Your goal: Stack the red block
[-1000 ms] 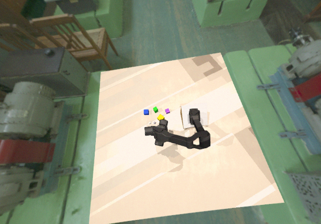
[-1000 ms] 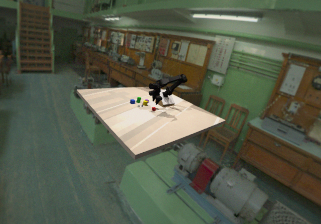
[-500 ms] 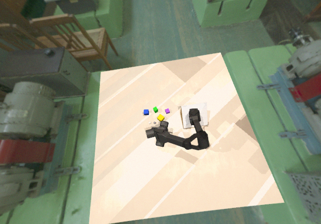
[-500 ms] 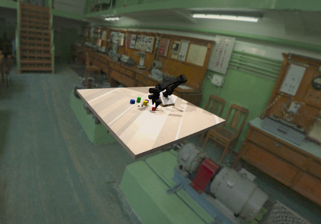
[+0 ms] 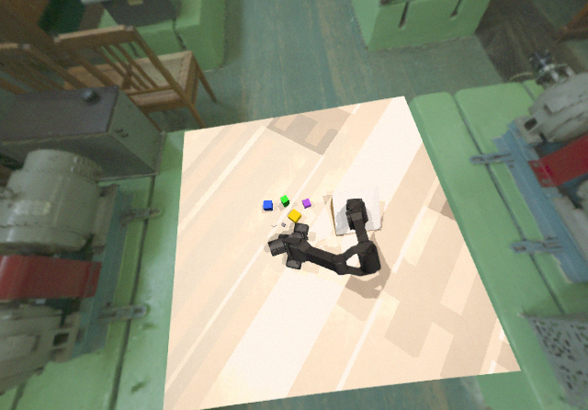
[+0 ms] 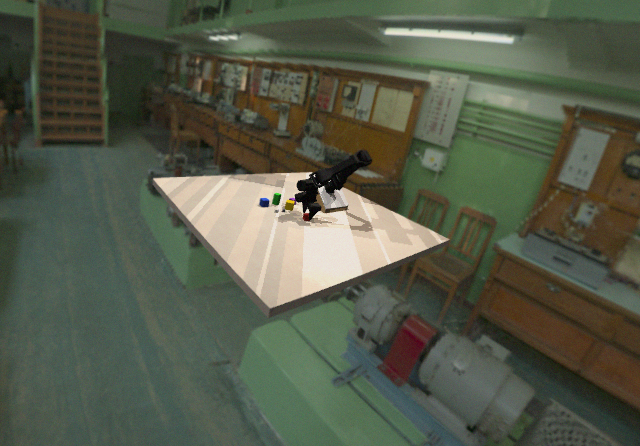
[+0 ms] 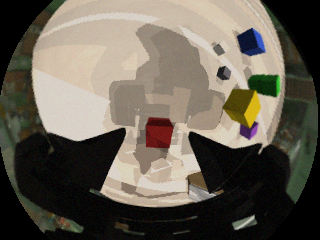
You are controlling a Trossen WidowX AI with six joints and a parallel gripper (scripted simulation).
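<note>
Now: gripper tip 1 cm above the red block. Round my gripper tip: yellow block: 15 cm to the right, 1 cm ahead; then blue block: 22 cm to the right, 14 cm ahead; then purple block: 22 cm to the right, 5 cm behind.
</note>
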